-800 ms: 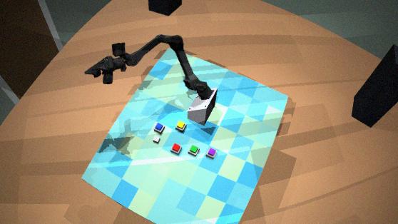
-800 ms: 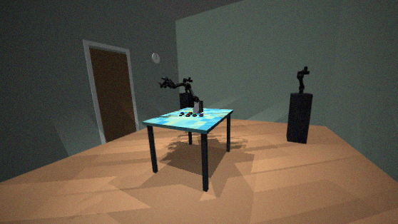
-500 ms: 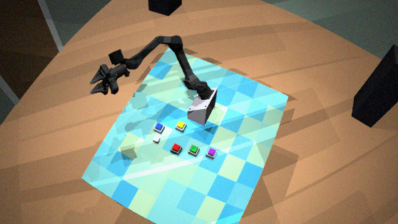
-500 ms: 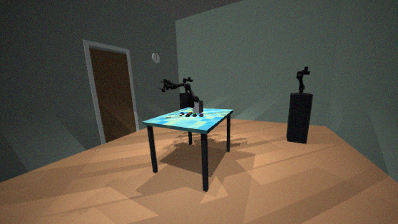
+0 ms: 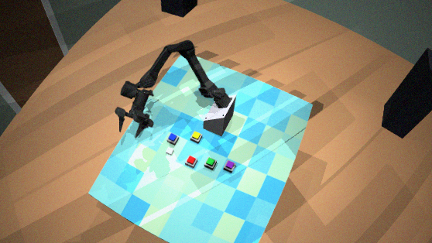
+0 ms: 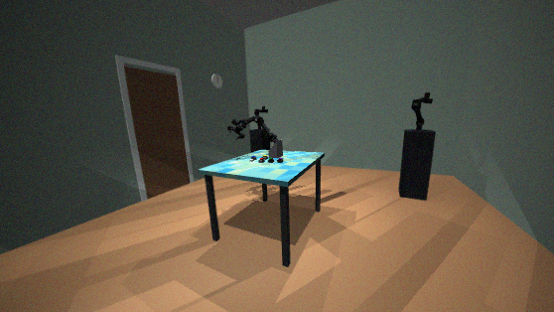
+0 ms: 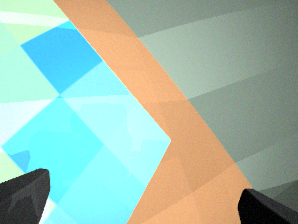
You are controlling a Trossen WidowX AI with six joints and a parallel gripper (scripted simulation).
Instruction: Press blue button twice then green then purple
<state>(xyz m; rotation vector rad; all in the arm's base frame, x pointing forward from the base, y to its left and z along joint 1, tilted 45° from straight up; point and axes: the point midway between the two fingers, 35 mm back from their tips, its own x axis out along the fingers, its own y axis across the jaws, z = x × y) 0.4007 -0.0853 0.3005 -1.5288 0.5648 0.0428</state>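
Now: the blue button 19 cm behind my gripper tip, 10 cm to the left of it and 23 cm below it. From my gripper tip the other things lie so: yellow button (26 cm behind, 20 cm to the left, 23 cm below); then small white block (13 cm behind, 13 cm to the left, 25 cm below); then red button (13 cm behind, 25 cm to the left, 23 cm below).
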